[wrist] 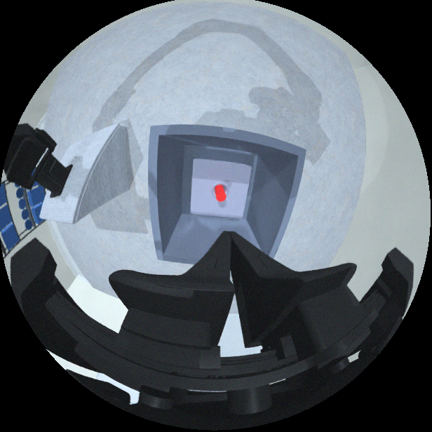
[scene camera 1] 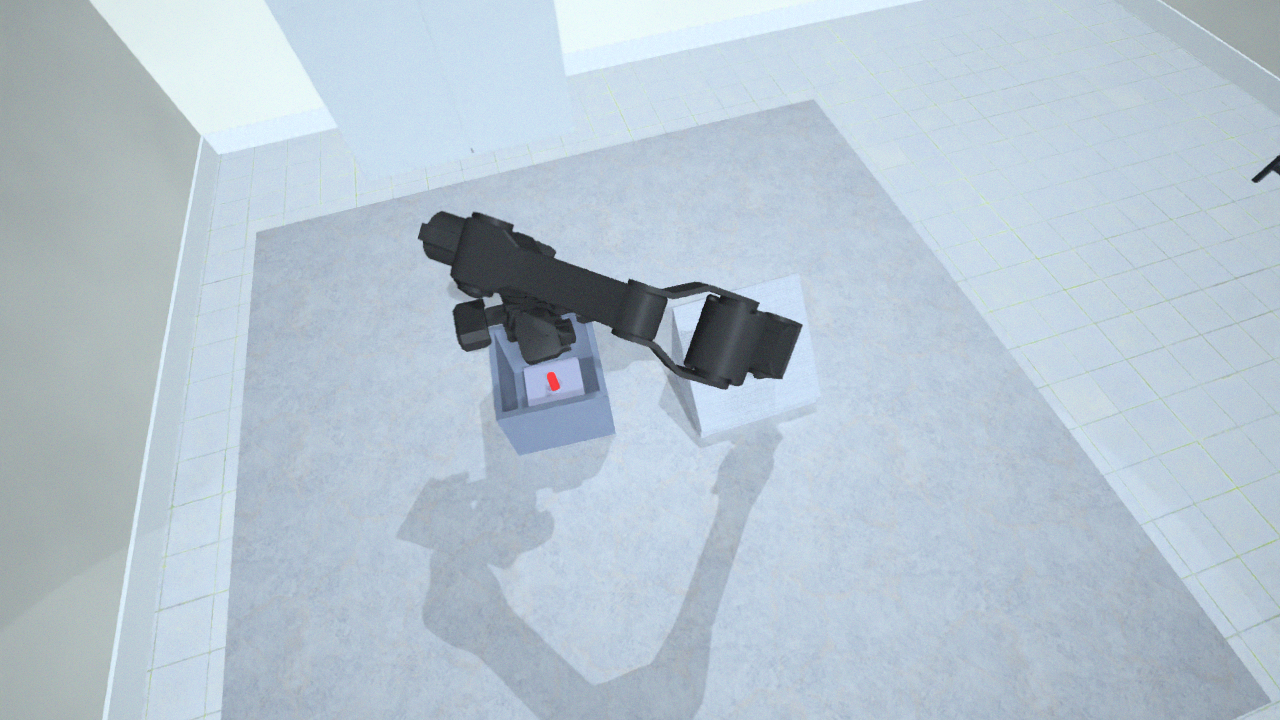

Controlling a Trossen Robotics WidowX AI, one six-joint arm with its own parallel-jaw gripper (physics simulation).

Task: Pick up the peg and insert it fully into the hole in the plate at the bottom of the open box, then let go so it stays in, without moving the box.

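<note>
The red peg (scene camera 1: 553, 381) (wrist: 220, 193) shows end-up at the hole in the pale lilac plate (scene camera 1: 572, 374) (wrist: 202, 200). Its end sticks up and looks slightly tilted; how deep it sits cannot be told. The plate lies at the bottom of the open blue-grey box (scene camera 1: 562, 428) (wrist: 153, 200). My gripper (wrist: 227, 236) is shut and empty. In the wrist view its fingertips overlap the near wall of the box, apart from the peg. In the scene view my dark hand covers part of the box's back side, and the fingertips are hidden.
A white block (scene camera 1: 756, 407) (wrist: 107, 175) stands on the grey mat (scene camera 1: 850, 537) to the right of the box in the scene view, with my arm's base on it. My arm reaches over the gap between block and box. Blue panels (wrist: 9, 230) show at the wrist view's left edge.
</note>
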